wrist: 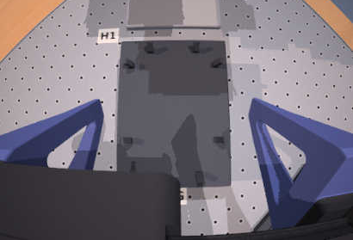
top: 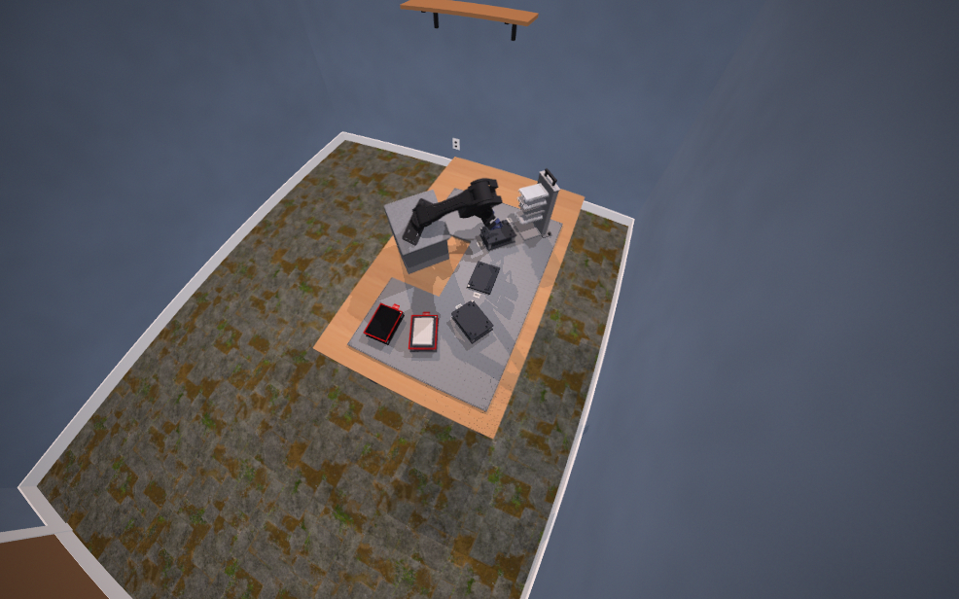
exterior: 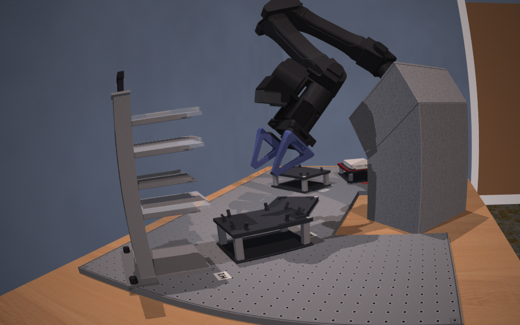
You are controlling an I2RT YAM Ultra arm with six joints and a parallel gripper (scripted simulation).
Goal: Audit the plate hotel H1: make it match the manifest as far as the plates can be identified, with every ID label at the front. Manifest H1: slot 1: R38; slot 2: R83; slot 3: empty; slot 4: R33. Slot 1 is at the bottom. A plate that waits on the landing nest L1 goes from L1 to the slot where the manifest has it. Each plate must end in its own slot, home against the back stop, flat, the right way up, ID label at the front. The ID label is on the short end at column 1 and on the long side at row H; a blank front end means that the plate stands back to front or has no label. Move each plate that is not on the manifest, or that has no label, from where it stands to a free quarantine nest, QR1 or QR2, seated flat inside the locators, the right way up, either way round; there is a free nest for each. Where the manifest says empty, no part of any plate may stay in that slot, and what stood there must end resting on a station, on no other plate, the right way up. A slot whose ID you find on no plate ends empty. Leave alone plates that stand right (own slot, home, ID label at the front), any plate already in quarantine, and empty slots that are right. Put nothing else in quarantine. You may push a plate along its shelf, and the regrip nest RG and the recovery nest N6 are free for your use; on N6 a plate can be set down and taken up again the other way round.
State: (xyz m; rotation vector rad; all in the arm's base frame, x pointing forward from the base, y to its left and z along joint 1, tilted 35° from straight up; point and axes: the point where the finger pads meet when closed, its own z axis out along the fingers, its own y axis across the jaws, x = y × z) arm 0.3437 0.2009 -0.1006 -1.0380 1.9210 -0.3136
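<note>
My hand is 1 cm short of the regrip nest RG, 1 cm to the right of it and 10 cm above it. From my hand the other things lie so: plate hotel H1: 22 cm ahead, 16 cm to the left; then flat nest N6: 26 cm to the right, 15 cm below; then H1 tag: 5 cm ahead, 16 cm to the left, 16 cm below.
</note>
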